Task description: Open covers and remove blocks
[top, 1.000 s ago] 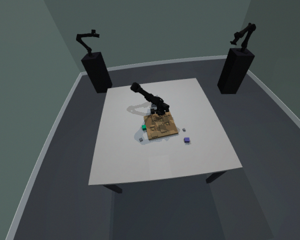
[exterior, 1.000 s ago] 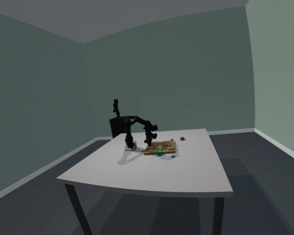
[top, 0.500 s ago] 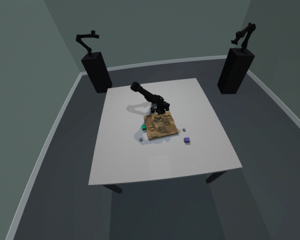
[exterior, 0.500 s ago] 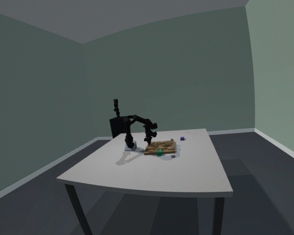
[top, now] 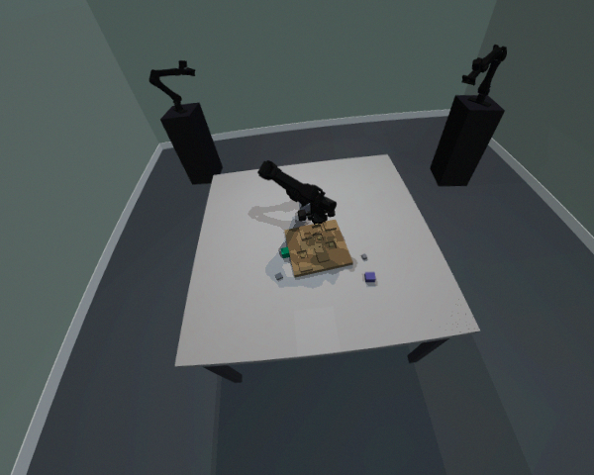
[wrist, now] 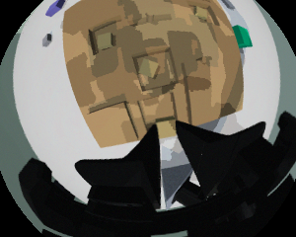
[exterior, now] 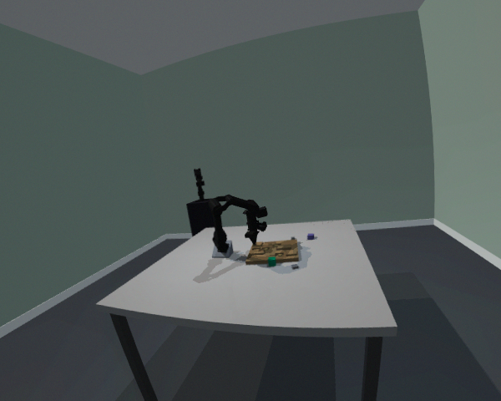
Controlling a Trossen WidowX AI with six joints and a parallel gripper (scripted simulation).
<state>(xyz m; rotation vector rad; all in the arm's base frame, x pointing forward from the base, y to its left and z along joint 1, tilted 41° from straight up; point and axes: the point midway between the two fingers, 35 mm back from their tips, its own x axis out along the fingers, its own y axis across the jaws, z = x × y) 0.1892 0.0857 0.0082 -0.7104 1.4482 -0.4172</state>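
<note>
The tan puzzle board is 12 cm ahead of my gripper tip, 1 cm to the left of it and 4 cm below it. Also, from my gripper tip: green block: 16 cm ahead, 16 cm to the right, 4 cm below; purple block: 30 cm ahead, 25 cm to the left, 4 cm below.
</note>
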